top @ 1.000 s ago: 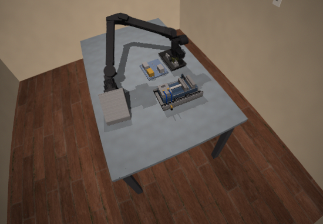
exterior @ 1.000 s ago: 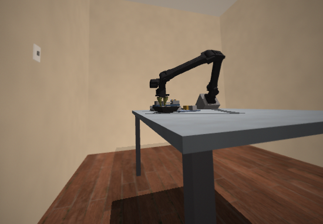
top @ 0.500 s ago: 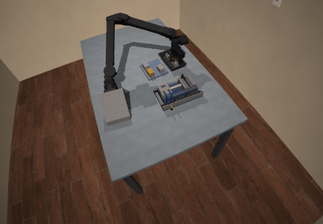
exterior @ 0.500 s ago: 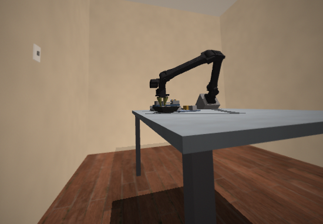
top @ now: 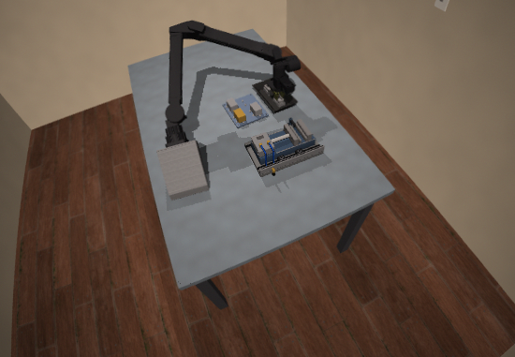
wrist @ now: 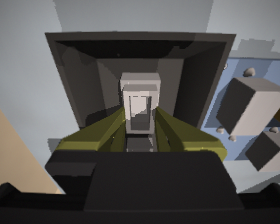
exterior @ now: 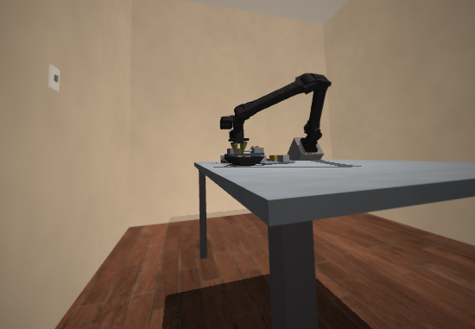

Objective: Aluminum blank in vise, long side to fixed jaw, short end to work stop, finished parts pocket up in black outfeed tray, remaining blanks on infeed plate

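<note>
My hand is 210 mm past the yellow brass blank, 40 mm to the left of it and 20 mm above it. Also, from my hand: blue vise base 80 mm behind, 280 mm to the right, 10 mm below.
</note>
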